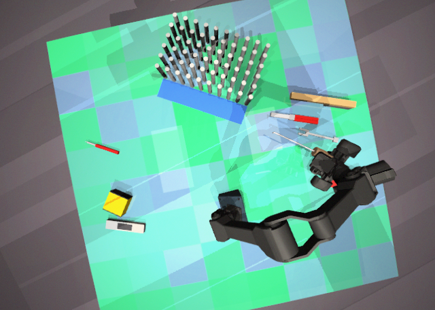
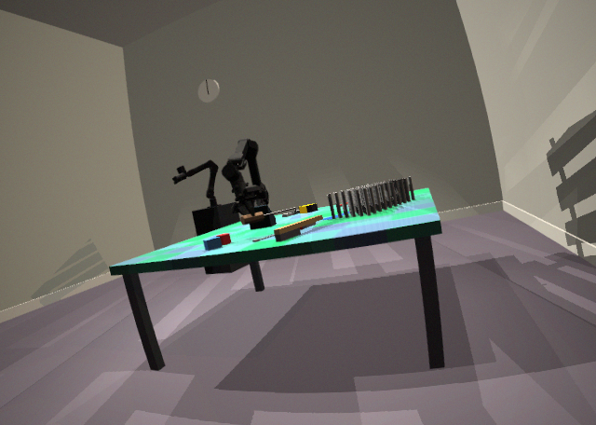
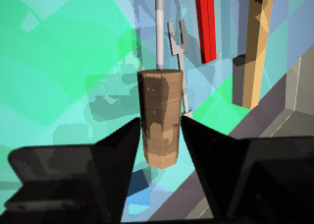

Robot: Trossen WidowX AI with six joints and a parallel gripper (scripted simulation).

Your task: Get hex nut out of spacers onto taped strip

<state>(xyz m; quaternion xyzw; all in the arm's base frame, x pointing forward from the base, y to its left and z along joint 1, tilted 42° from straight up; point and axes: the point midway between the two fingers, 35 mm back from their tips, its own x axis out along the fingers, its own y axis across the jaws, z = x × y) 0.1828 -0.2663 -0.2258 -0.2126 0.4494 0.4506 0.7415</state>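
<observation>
Now: gripper tip 9 cm to the right of the wire hook tool, 5 cm short of it and 1 cm above it. Round my gripper tip: red block (11 cm behind, 6 cm to the right, 6 cm below); then grey fork tool (8 cm below, 8 cm ahead, 2 cm to the right); then blue cube (15 cm to the right, 11 cm behind, 6 cm below).
</observation>
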